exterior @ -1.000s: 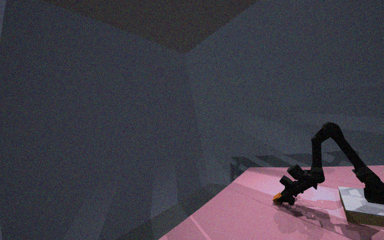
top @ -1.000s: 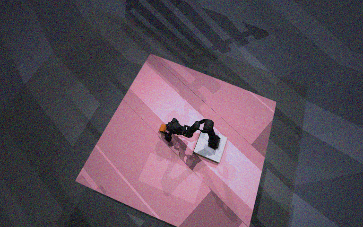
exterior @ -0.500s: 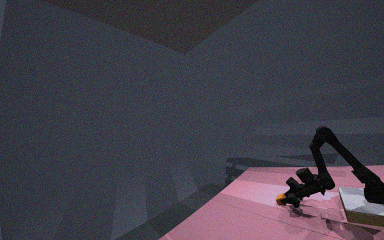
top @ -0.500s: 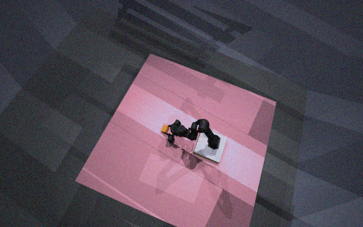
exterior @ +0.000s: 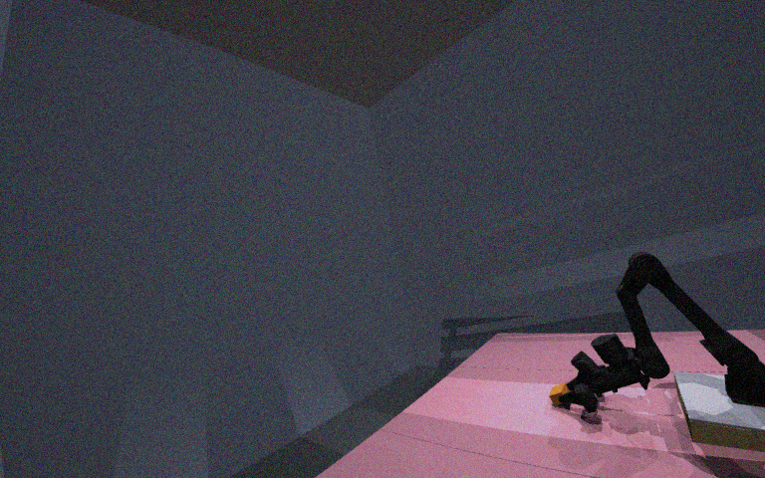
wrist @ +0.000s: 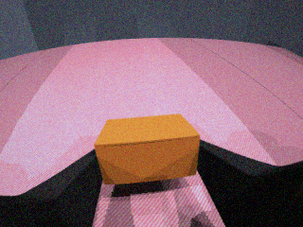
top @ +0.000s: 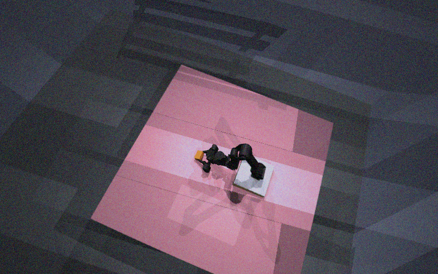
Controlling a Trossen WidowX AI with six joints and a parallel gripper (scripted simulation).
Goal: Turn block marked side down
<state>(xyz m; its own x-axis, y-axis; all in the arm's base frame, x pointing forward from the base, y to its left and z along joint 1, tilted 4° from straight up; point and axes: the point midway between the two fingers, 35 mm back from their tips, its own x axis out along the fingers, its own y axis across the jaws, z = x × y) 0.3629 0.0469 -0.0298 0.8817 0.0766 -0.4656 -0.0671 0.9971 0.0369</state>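
The block lies 1 cm below my gripper tip.
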